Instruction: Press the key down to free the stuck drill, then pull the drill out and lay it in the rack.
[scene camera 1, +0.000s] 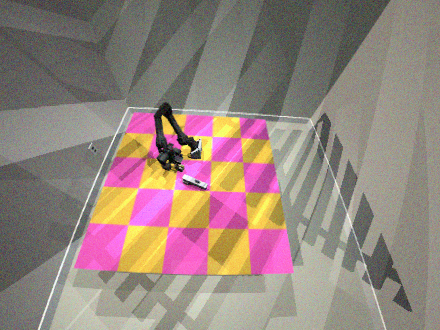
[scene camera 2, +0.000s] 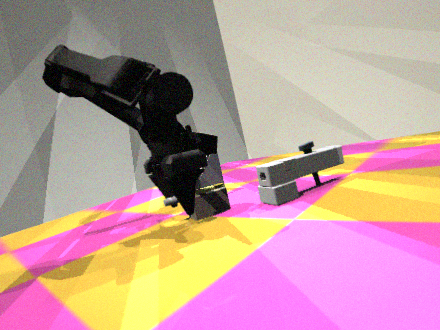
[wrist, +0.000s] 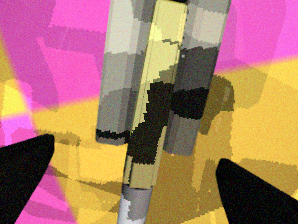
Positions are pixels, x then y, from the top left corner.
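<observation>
My gripper (scene camera 2: 182, 210), 49 cm from the lens. Rack (scene camera 2: 216, 201), 48 cm from the lens. Housing block (scene camera 2: 277, 185), 46 cm from the lens.
</observation>
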